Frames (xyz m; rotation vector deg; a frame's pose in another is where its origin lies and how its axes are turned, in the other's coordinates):
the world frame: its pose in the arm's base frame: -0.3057 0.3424 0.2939 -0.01 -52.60 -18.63
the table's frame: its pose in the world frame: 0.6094 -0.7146 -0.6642 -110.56 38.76 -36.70
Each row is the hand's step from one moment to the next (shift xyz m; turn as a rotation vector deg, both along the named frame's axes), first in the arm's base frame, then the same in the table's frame.
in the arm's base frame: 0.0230 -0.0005 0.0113 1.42 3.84 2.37
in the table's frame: 0.0087 0.0030 0.0239 -1.76 -2.78 3.40
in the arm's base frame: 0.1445 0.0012 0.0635 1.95 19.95 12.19
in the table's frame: 0.0471 0.0229 0.1489 -9.71 -17.00 12.93
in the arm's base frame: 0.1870 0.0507 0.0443 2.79 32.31 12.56
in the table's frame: -0.0007 0.0363 0.1954 -19.70 -22.33 17.97
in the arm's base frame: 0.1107 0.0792 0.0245 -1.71 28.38 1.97
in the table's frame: -0.0423 0.0011 0.1317 -22.66 -14.85 8.85
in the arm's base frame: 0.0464 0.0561 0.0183 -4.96 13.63 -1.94
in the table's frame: -0.0323 -0.0157 0.0659 -12.84 -7.00 -0.40
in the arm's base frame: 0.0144 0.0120 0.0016 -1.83 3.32 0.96
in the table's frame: -0.0078 0.0006 0.0171 -2.40 -3.09 -0.11
